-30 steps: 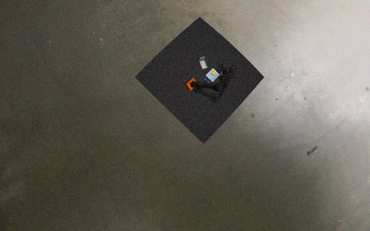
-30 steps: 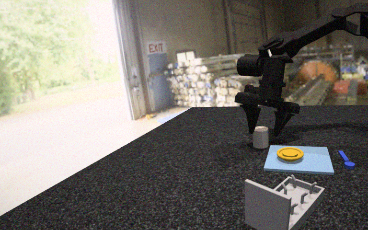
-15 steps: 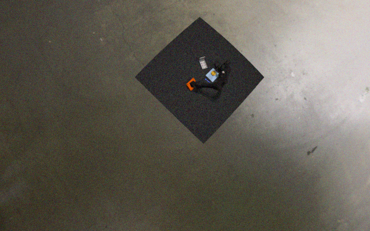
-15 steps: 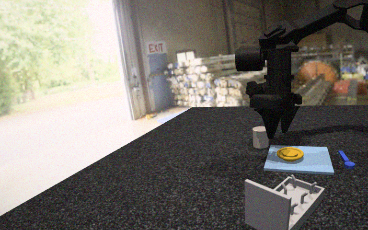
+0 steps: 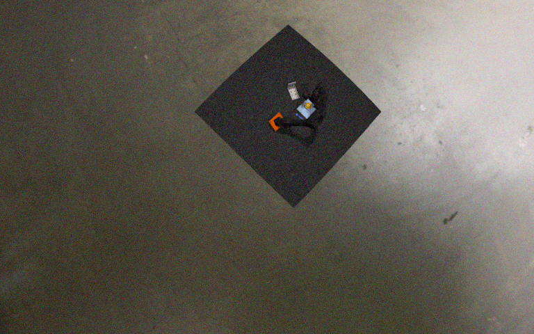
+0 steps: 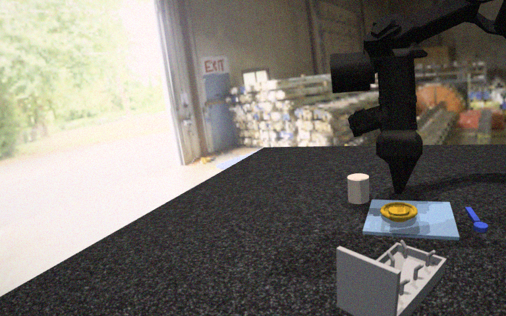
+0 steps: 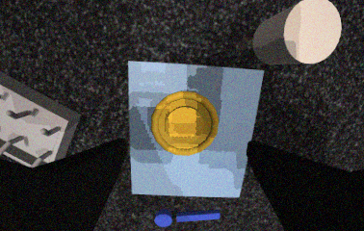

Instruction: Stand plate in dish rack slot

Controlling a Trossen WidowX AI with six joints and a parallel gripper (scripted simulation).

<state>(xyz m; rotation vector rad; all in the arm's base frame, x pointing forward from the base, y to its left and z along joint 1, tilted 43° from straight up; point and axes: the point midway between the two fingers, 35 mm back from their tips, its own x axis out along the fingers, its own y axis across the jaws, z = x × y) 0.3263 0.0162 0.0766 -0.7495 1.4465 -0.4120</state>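
Now: the yellow plate 50 mm below my gripper tip. From my gripper tip the other things lie so: white cup: 90 mm ahead, 70 mm to the right, 40 mm below; then blue spoon: 130 mm behind, 20 mm to the right, 60 mm below; then light blue mat: 20 mm behind, 10 mm to the right, 60 mm below.
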